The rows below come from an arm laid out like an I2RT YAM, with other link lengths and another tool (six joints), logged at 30 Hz.
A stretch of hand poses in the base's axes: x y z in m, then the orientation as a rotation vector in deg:
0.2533, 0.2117, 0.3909, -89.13, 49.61, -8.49
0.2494, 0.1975, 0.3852, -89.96, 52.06, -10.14
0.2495, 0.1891, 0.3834, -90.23, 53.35, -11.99
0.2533, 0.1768, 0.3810, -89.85, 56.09, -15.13
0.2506, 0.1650, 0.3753, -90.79, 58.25, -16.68
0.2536, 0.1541, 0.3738, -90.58, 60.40, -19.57
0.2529, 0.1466, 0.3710, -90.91, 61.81, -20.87
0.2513, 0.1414, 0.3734, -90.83, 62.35, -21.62
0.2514, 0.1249, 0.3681, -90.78, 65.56, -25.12
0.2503, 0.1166, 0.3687, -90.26, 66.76, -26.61
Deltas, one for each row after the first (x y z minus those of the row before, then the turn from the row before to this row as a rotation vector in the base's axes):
-0.0039, -0.0142, -0.0057, -1.68, 0.87, -2.15
0.0001, -0.0084, -0.0018, -1.12, -0.14, -1.70
0.0038, -0.0123, -0.0024, -1.29, -0.08, -3.46
-0.0027, -0.0118, -0.0057, -1.72, 0.85, -1.85
0.0030, -0.0109, -0.0015, -1.36, -0.23, -2.86
-0.0007, -0.0075, -0.0028, -1.02, 0.34, -1.42
-0.0016, -0.0052, 0.0024, -0.34, -0.07, -0.73
0.0001, -0.0165, -0.0053, -1.97, 0.25, -3.73
-0.0011, -0.0083, 0.0006, -0.45, -0.18, -1.63

